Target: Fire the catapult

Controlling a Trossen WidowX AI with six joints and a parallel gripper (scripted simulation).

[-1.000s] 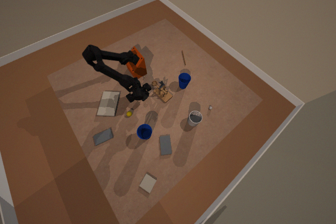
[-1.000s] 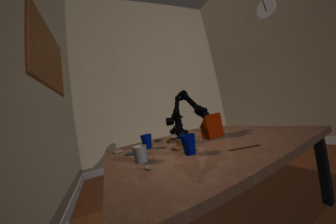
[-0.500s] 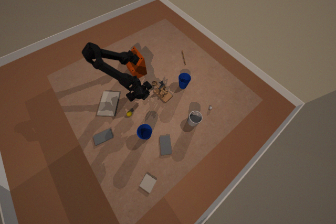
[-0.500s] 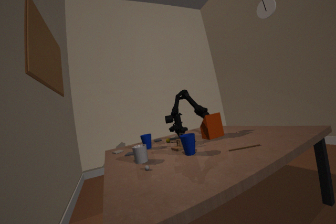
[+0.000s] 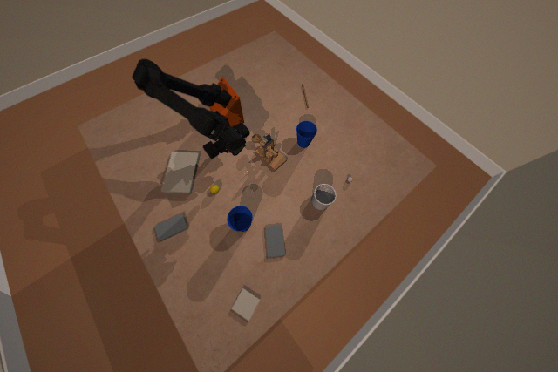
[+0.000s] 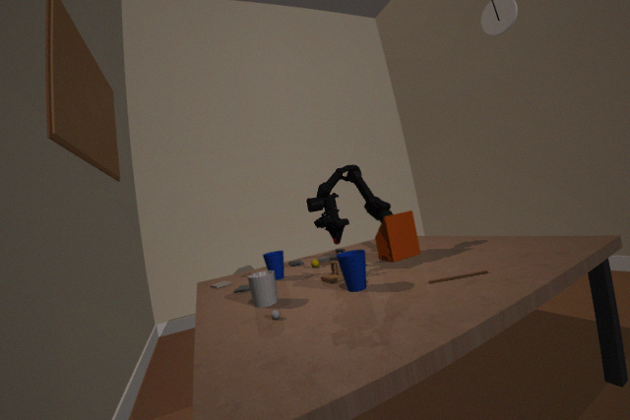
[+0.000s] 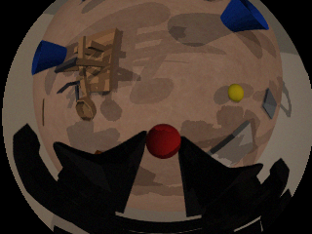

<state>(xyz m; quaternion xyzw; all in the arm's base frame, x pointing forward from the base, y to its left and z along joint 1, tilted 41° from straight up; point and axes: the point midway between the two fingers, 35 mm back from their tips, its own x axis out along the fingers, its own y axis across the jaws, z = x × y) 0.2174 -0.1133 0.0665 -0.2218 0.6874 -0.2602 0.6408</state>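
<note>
My gripper tip is 5 cm short of the wooden catapult, 17 cm to the right of it and 6 cm above it. Round my gripper tip: yellow ball 6 cm ahead, 15 cm to the right, 10 cm below; flat white block 11 cm behind, 22 cm to the right, 11 cm below; red ball 1 cm above.
</note>
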